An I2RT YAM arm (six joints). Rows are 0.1 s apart.
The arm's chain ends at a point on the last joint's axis. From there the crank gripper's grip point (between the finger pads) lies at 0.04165 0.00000 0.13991 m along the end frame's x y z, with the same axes.
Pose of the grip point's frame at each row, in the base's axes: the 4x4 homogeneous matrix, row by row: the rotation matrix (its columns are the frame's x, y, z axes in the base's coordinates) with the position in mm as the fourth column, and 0 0 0 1 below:
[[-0.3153, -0.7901, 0.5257, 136.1], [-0.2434, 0.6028, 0.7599, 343.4], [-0.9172, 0.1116, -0.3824, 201.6], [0, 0, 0, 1]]
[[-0.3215, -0.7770, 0.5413, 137.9], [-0.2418, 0.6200, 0.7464, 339.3], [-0.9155, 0.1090, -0.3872, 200.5], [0, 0, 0, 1]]
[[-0.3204, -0.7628, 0.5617, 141.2], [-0.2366, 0.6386, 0.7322, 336.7], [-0.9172, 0.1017, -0.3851, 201.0], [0, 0, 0, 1]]
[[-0.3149, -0.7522, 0.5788, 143.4], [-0.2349, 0.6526, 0.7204, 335.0], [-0.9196, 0.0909, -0.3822, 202.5], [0, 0, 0, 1]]
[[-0.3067, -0.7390, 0.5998, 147.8], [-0.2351, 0.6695, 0.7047, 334.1], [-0.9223, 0.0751, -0.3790, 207.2], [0, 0, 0, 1]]
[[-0.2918, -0.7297, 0.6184, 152.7], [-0.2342, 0.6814, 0.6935, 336.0], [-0.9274, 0.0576, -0.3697, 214.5], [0, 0, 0, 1]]
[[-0.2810, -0.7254, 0.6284, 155.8], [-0.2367, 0.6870, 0.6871, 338.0], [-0.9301, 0.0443, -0.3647, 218.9], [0, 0, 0, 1]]
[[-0.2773, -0.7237, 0.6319, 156.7], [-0.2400, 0.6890, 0.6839, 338.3], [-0.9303, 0.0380, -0.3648, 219.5], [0, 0, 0, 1]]
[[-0.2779, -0.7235, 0.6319, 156.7], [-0.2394, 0.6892, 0.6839, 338.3], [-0.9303, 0.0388, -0.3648, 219.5], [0, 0, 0, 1]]
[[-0.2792, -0.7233, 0.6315, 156.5], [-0.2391, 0.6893, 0.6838, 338.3], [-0.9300, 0.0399, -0.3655, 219.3], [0, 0, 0, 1]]
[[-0.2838, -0.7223, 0.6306, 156.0], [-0.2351, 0.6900, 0.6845, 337.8], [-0.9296, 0.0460, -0.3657, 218.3], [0, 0, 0, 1]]
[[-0.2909, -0.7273, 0.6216, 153.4], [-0.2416, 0.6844, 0.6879, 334.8], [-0.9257, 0.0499, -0.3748, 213.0], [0, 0, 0, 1]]
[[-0.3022, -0.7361, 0.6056, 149.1], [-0.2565, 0.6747, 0.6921, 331.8], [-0.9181, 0.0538, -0.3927, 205.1], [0, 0, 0, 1]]
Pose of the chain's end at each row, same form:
[[-0.3153, -0.7901, 0.5257, 75.7], [-0.2434, 0.6028, 0.7599, 247.2], [-0.9172, 0.1116, -0.3824, 293.3], [0, 0, 0, 1]]
[[-0.3215, -0.7770, 0.5413, 75.6], [-0.2418, 0.6200, 0.7464, 244.9], [-0.9155, 0.1090, -0.3872, 292.8], [0, 0, 0, 1]]
[[-0.3204, -0.7628, 0.5617, 76.0], [-0.2366, 0.6386, 0.7322, 244.1], [-0.9172, 0.1017, -0.3851, 293.1], [0, 0, 0, 1]]
[[-0.3149, -0.7522, 0.5788, 75.5], [-0.2349, 0.6526, 0.7204, 244.0], [-0.9196, 0.0909, -0.3822, 294.3], [0, 0, 0, 1]]
[[-0.3067, -0.7390, 0.5998, 76.7], [-0.2351, 0.6695, 0.7047, 245.3], [-0.9223, 0.0751, -0.3790, 298.6], [0, 0, 0, 1]]
[[-0.2918, -0.7297, 0.6184, 78.3], [-0.2342, 0.6814, 0.6935, 248.7], [-0.9274, 0.0576, -0.3697, 304.9], [0, 0, 0, 1]]
[[-0.2810, -0.7254, 0.6284, 79.6], [-0.2367, 0.6870, 0.6871, 251.7], [-0.9301, 0.0443, -0.3647, 308.7], [0, 0, 0, 1]]
[[-0.2773, -0.7237, 0.6319, 79.8], [-0.2400, 0.6890, 0.6839, 252.6], [-0.9303, 0.0380, -0.3648, 309.3], [0, 0, 0, 1]]
[[-0.2779, -0.7235, 0.6319, 79.9], [-0.2394, 0.6892, 0.6839, 252.6], [-0.9303, 0.0388, -0.3648, 309.3], [0, 0, 0, 1]]
[[-0.2792, -0.7233, 0.6315, 79.8], [-0.2391, 0.6893, 0.6838, 252.6], [-0.9300, 0.0399, -0.3655, 309.2], [0, 0, 0, 1]]
[[-0.2838, -0.7223, 0.6306, 79.6], [-0.2351, 0.6900, 0.6845, 251.8], [-0.9296, 0.0460, -0.3657, 308.2], [0, 0, 0, 1]]
[[-0.2909, -0.7273, 0.6216, 78.5], [-0.2416, 0.6844, 0.6879, 248.6], [-0.9257, 0.0499, -0.3748, 304.0], [0, 0, 0, 1]]
[[-0.3022, -0.7361, 0.6056, 77.0], [-0.2565, 0.6747, 0.6921, 245.7], [-0.9181, 0.0538, -0.3927, 298.3], [0, 0, 0, 1]]

